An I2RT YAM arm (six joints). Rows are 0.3 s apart.
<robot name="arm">
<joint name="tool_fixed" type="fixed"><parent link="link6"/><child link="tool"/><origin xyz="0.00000 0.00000 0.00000" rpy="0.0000 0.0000 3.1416"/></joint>
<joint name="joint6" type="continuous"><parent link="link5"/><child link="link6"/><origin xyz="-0.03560 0.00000 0.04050" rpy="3.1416 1.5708 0.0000"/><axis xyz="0 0 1"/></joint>
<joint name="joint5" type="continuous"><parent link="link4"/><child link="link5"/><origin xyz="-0.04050 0.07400 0.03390" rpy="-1.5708 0.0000 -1.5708"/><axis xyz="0 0 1"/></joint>
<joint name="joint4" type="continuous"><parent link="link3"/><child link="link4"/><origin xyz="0.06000 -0.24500 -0.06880" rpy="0.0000 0.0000 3.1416"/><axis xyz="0 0 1"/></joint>
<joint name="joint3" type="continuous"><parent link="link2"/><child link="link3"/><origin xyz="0.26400 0.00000 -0.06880" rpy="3.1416 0.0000 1.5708"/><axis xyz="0 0 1"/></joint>
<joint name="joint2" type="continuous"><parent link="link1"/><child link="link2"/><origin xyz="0.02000 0.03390 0.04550" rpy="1.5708 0.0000 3.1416"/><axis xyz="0 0 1"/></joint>
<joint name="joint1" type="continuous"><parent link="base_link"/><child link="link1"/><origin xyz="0.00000 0.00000 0.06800"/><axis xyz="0 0 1"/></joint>
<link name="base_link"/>
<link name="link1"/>
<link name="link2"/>
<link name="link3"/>
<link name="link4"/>
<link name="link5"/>
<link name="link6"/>
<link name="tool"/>
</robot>
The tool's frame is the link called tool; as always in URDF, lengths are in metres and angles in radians. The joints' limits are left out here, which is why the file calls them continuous.
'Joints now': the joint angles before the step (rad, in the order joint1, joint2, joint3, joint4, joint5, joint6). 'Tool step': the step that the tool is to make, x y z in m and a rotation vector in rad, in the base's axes. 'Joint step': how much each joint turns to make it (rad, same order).
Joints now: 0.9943 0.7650 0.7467 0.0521 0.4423 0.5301
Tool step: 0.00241 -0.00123 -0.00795 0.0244 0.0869 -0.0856
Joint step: 0.0000 0.0073 0.0004 -0.0656 0.0855 0.0976
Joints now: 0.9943 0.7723 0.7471 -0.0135 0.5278 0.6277
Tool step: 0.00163 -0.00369 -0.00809 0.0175 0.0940 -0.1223
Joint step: 0.0000 0.0065 0.0107 -0.1065 0.1141 0.1186
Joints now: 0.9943 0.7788 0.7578 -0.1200 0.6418 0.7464
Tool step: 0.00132 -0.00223 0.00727 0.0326 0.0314 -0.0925
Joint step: 0.0000 0.0168 0.0477 -0.0682 0.0844 0.0751
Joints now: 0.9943 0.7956 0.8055 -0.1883 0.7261 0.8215
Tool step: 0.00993 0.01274 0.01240 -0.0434 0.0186 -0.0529
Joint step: 0.0000 0.0938 0.0957 -0.0511 0.0535 0.0038
